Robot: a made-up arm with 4 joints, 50 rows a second.
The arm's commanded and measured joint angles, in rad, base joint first. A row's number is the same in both.
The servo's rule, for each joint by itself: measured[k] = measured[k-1] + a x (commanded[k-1-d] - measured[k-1]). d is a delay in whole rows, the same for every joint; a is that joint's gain. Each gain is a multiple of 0.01, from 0.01 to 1. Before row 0 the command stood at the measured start. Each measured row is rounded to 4 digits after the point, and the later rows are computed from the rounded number. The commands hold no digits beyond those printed.
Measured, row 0:
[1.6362 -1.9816 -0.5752 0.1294]
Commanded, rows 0 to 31:
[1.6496 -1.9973 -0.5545 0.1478]
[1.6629 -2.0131 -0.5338 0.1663]
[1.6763 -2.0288 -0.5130 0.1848]
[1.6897 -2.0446 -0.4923 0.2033]
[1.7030 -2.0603 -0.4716 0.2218]
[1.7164 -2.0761 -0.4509 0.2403]
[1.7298 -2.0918 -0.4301 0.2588]
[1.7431 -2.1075 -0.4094 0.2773]
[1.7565 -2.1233 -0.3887 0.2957]
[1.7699 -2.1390 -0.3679 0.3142]
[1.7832 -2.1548 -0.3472 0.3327]
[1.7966 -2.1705 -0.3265 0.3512]
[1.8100 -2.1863 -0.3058 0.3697]
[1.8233 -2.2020 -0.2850 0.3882]
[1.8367 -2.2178 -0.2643 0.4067]
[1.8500 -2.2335 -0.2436 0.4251]
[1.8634 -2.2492 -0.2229 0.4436]
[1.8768 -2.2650 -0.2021 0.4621]
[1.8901 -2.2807 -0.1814 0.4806]
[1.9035 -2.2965 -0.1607 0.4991]
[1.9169 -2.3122 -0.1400 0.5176]
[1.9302 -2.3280 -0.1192 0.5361]
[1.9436 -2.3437 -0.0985 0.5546]
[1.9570 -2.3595 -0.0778 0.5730]
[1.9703 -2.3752 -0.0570 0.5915]
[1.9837 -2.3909 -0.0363 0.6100]
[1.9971 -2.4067 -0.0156 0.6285]
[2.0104 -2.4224 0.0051 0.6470]
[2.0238 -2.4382 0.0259 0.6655]
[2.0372 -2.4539 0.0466 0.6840]
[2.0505 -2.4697 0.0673 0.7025]
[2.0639 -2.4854 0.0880 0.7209]
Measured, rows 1 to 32:
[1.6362 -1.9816 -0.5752 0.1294]
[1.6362 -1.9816 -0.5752 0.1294]
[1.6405 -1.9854 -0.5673 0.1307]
[1.6477 -1.9920 -0.5546 0.1332]
[1.6569 -2.0008 -0.5388 0.1368]
[1.6674 -2.0113 -0.5211 0.1415]
[1.6788 -2.0231 -0.5023 0.1471]
[1.6908 -2.0358 -0.4828 0.1536]
[1.7033 -2.0492 -0.4628 0.1610]
[1.7160 -2.0632 -0.4425 0.1691]
[1.7290 -2.0776 -0.4221 0.1780]
[1.7421 -2.0923 -0.4015 0.1875]
[1.7553 -2.1073 -0.3809 0.1977]
[1.7685 -2.1225 -0.3602 0.2084]
[1.7818 -2.1378 -0.3395 0.2197]
[1.7951 -2.1532 -0.3188 0.2315]
[1.8084 -2.1687 -0.2981 0.2438]
[1.8217 -2.1843 -0.2774 0.2565]
[1.8350 -2.1999 -0.2567 0.2696]
[1.8484 -2.2155 -0.2360 0.2831]
[1.8617 -2.2311 -0.2153 0.2969]
[1.8751 -2.2468 -0.1946 0.3111]
[1.8885 -2.2625 -0.1739 0.3256]
[1.9018 -2.2782 -0.1531 0.3403]
[1.9152 -2.2939 -0.1324 0.3553]
[1.9286 -2.3096 -0.1117 0.3705]
[1.9419 -2.3253 -0.0909 0.3860]
[1.9553 -2.3410 -0.0702 0.4017]
[1.9687 -2.3568 -0.0495 0.4176]
[1.9820 -2.3725 -0.0288 0.4337]
[1.9954 -2.3883 -0.0080 0.4499]
[2.0088 -2.4040 0.0127 0.4663]
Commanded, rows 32 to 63:
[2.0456 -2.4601 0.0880 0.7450]
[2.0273 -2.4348 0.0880 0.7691]
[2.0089 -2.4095 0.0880 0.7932]
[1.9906 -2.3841 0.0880 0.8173]
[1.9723 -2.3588 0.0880 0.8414]
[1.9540 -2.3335 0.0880 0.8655]
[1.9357 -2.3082 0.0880 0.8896]
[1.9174 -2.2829 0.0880 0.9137]
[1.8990 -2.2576 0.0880 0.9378]
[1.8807 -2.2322 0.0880 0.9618]
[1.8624 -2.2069 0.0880 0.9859]
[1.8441 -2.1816 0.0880 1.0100]
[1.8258 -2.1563 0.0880 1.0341]
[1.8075 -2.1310 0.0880 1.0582]
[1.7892 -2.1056 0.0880 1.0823]
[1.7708 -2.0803 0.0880 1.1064]
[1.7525 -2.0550 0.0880 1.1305]
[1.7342 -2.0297 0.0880 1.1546]
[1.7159 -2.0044 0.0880 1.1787]
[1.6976 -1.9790 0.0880 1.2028]
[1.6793 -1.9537 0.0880 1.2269]
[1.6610 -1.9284 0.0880 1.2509]
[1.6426 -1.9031 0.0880 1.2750]
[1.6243 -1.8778 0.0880 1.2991]
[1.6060 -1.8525 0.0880 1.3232]
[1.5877 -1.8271 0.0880 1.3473]
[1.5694 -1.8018 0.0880 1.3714]
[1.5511 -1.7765 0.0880 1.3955]
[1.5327 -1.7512 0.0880 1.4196]
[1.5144 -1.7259 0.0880 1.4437]
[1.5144 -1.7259 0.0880 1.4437]
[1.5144 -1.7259 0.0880 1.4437]
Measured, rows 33 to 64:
[2.0221 -2.4198 0.0334 0.4828]
[2.0355 -2.4355 0.0541 0.4995]
[2.0387 -2.4414 0.0670 0.5167]
[2.0351 -2.4398 0.0750 0.5344]
[2.0267 -2.4325 0.0799 0.5525]
[2.0151 -2.4209 0.0830 0.5710]
[2.0014 -2.4060 0.0849 0.5899]
[1.9862 -2.3886 0.0861 0.6092]
[1.9700 -2.3693 0.0868 0.6288]
[1.9532 -2.3486 0.0873 0.6487]
[1.9359 -2.3268 0.0876 0.6689]
[1.9182 -2.3041 0.0878 0.6894]
[1.9003 -2.2808 0.0879 0.7102]
[1.8823 -2.2570 0.0879 0.7312]
[1.8642 -2.2328 0.0879 0.7524]
[1.8461 -2.2084 0.0879 0.7738]
[1.8279 -2.1837 0.0879 0.7954]
[1.8096 -2.1589 0.0879 0.8172]
[1.7913 -2.1340 0.0879 0.8391]
[1.7730 -2.1090 0.0879 0.8612]
[1.7547 -2.0839 0.0879 0.8834]
[1.7364 -2.0587 0.0879 0.9058]
[1.7181 -2.0335 0.0879 0.9283]
[1.6998 -2.0083 0.0879 0.9509]
[1.6815 -1.9831 0.0879 0.9736]
[1.6632 -1.9578 0.0879 0.9964]
[1.6449 -1.9325 0.0879 1.0193]
[1.6266 -1.9072 0.0879 1.0423]
[1.6083 -1.8819 0.0879 1.0653]
[1.5900 -1.8566 0.0879 1.0884]
[1.5717 -1.8313 0.0879 1.1116]
[1.5534 -1.8060 0.0879 1.1348]

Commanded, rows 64 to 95:
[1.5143 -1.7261 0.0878 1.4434]
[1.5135 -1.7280 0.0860 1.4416]
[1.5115 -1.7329 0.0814 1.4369]
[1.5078 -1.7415 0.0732 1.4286]
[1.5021 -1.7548 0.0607 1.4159]
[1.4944 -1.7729 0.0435 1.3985]
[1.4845 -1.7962 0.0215 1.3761]
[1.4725 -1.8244 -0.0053 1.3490]
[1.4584 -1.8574 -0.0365 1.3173]
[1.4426 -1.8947 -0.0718 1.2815]
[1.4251 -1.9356 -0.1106 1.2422]
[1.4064 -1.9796 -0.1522 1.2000]
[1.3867 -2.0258 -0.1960 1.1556]
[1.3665 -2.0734 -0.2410 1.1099]
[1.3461 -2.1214 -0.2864 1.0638]
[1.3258 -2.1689 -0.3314 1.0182]
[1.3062 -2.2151 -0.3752 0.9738]
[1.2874 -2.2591 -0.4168 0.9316]
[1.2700 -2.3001 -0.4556 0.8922]
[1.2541 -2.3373 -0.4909 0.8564]
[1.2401 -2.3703 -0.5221 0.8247]
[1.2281 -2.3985 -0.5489 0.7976]
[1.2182 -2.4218 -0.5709 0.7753]
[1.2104 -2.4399 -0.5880 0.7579]
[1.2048 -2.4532 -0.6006 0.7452]
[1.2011 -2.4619 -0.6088 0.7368]
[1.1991 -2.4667 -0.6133 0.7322]
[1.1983 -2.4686 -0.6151 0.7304]
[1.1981 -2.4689 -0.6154 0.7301]
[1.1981 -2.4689 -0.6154 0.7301]
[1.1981 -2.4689 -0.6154 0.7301]
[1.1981 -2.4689 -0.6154 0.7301]
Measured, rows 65 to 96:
[1.5409 -1.7868 0.0879 1.1564]
[1.5324 -1.7722 0.0879 1.1765]
[1.5266 -1.7611 0.0879 1.1952]
[1.5224 -1.7532 0.0872 1.2124]
[1.5189 -1.7483 0.0850 1.2281]
[1.5153 -1.7467 0.0805 1.2421]
[1.5111 -1.7486 0.0730 1.2543]
[1.5058 -1.7544 0.0618 1.2644]
[1.4990 -1.7644 0.0465 1.2722]
[1.4905 -1.7788 0.0268 1.2776]
[1.4802 -1.7977 0.0027 1.2804]
[1.4682 -1.8210 -0.0256 1.2805]
[1.4544 -1.8485 -0.0579 1.2778]
[1.4390 -1.8800 -0.0937 1.2724]
[1.4223 -1.9150 -0.1326 1.2642]
[1.4044 -1.9530 -0.1738 1.2534]
[1.3857 -1.9934 -0.2166 1.2401]
[1.3665 -2.0355 -0.2602 1.2246]
[1.3472 -2.0786 -0.3039 1.2070]
[1.3281 -2.1219 -0.3468 1.1877]
[1.3095 -2.1647 -0.3881 1.1670]
[1.2918 -2.2061 -0.4272 1.1453]
[1.2753 -2.2455 -0.4633 1.1229]
[1.2602 -2.2822 -0.4958 1.1001]
[1.2468 -2.3157 -0.5243 1.0774]
[1.2352 -2.3455 -0.5485 1.0550]
[1.2255 -2.3713 -0.5683 1.0333]
[1.2177 -2.3930 -0.5837 1.0125]
[1.2117 -2.4107 -0.5949 0.9929]
[1.2074 -2.4246 -0.6026 0.9745]
[1.2044 -2.4352 -0.6075 0.9574]
[1.2024 -2.4433 -0.6105 0.9415]

